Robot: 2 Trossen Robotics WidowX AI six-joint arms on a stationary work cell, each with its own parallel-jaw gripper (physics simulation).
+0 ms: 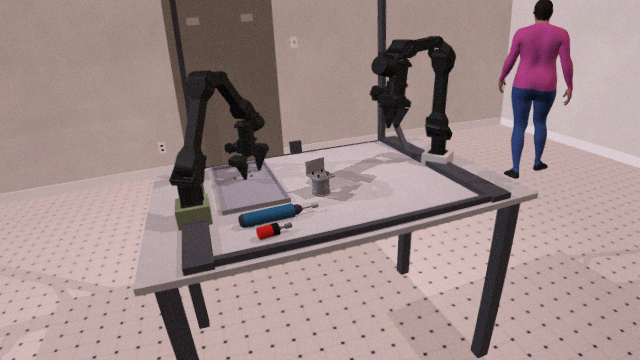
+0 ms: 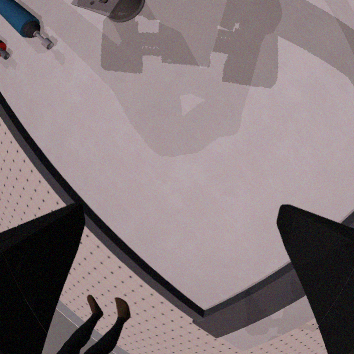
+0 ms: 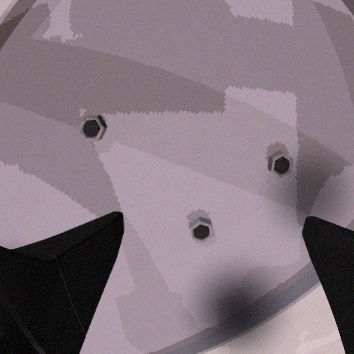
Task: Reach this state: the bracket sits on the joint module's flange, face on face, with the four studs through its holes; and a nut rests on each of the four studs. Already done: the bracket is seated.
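Places are measured from the left arm's base along level axes (x ahead, y left, z up), in millimetres.
Pixels of known places: left gripper, between the fingertips: (image 1: 392, 128) (image 2: 183, 215); right gripper, between the fingertips: (image 1: 252, 175) (image 3: 218, 225); left arm's base, origin of its link: (image 1: 437, 152); right arm's base, origin of its link: (image 1: 191, 202).
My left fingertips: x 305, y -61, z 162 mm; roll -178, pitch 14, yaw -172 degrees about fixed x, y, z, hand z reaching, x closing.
For each thing: its top centre in the pictures, then the offset to it from my left fingertips. "*": a spot on its surface instead.
- round joint module, centre of its top: (image 1: 320, 172) dx +158, dy -182, dz -134 mm
- tray, centre of its top: (image 3: 61, 273) (image 1: 246, 181) dx +240, dy -460, dz -192 mm
- blue screwdriver-like tool, a spot on its surface: (image 2: 19, 18) * dx +350, dy -172, dz -168 mm
The grey bracket (image 1: 315, 166) (image 2: 92, 4) sits on the round joint module (image 1: 321, 188) (image 2: 128, 11) near the table's middle. Its plate stands upright at one side. Dark stud tips show above its flat face, too small to tell which carry nuts. Three hex nuts, one (image 3: 102, 124) at upper left, one (image 3: 273, 163) at right and one (image 3: 201, 220) lower in the middle, lie apart in the tray (image 1: 255, 206) (image 3: 299, 283). My right gripper (image 1: 251, 173) (image 3: 218, 225) is open and empty above the tray. My left gripper (image 1: 393, 126) (image 2: 183, 215) is open and empty, high above the table's right part.
A blue screwdriver-like tool (image 1: 270, 215) (image 2: 19, 18) and a shorter red one (image 1: 267, 231) (image 2: 2, 48) lie in front of the tray and joint module. A dark rail (image 1: 350, 231) runs along the table's front edge. A person (image 1: 536, 55) stands on the floor behind the table at right.
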